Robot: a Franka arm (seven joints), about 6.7 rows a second.
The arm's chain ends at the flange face. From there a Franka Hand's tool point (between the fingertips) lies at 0.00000 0.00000 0.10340 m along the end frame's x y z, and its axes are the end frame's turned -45 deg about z.
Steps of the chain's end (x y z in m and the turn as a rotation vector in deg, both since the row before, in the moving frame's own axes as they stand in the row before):
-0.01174 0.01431 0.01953 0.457 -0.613 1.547
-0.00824 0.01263 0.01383 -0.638 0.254 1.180
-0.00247 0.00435 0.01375 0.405 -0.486 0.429
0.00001 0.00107 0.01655 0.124 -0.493 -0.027
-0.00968 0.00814 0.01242 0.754 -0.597 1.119
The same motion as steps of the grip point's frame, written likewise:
-0.01860 0.00045 0.01952 0.757 -0.110 1.547
-0.01526 0.00424 0.01382 -0.631 -0.272 1.180
-0.00492 0.00019 0.01374 0.630 -0.057 0.429
-0.00122 -0.00002 0.01655 0.436 -0.261 -0.027
-0.01238 -0.00281 0.01241 0.955 0.111 1.119

